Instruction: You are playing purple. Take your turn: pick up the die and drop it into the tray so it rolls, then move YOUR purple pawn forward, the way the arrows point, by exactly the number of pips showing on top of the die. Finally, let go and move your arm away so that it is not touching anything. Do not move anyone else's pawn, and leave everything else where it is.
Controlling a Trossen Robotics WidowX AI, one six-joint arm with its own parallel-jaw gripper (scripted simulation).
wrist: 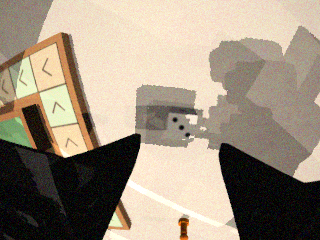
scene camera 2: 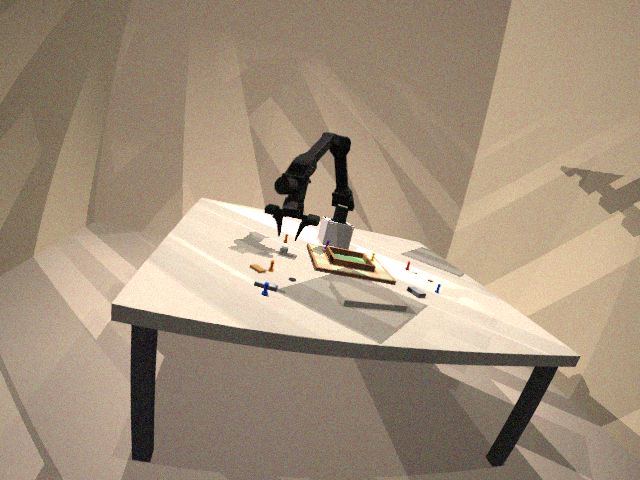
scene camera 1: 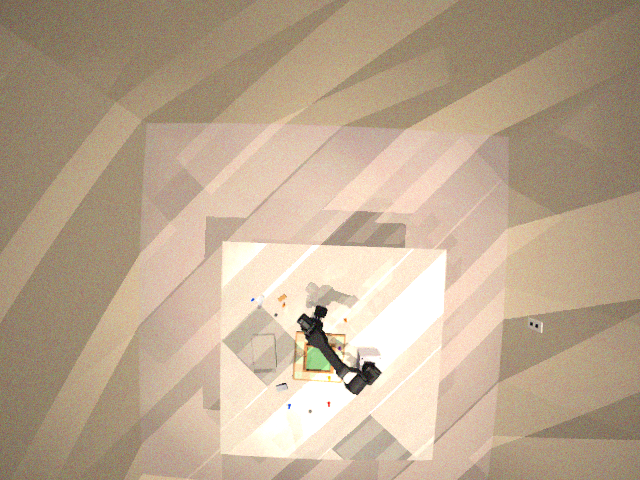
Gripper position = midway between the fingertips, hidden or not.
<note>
My gripper (scene camera 2: 287,238) is open, with nothing in its grasp.
My gripper also shows in the wrist view (wrist: 180,145).
</note>
